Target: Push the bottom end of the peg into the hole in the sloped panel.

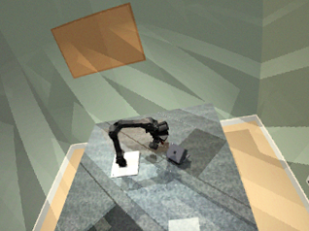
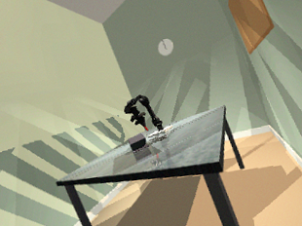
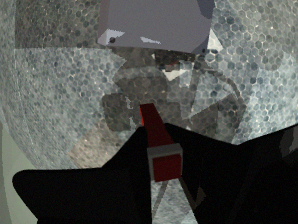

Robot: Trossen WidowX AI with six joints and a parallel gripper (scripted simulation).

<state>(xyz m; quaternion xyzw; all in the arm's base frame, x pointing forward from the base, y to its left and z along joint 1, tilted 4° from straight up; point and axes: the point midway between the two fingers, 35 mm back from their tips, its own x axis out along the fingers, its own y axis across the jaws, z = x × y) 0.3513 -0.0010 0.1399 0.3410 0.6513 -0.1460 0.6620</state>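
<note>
My gripper tip is now 9 cm short of the panel, 9 cm above it and 8 cm to the left of it. From my gripper tip the other things lie so: red peg 2 cm above, 1 cm to the right.
</note>
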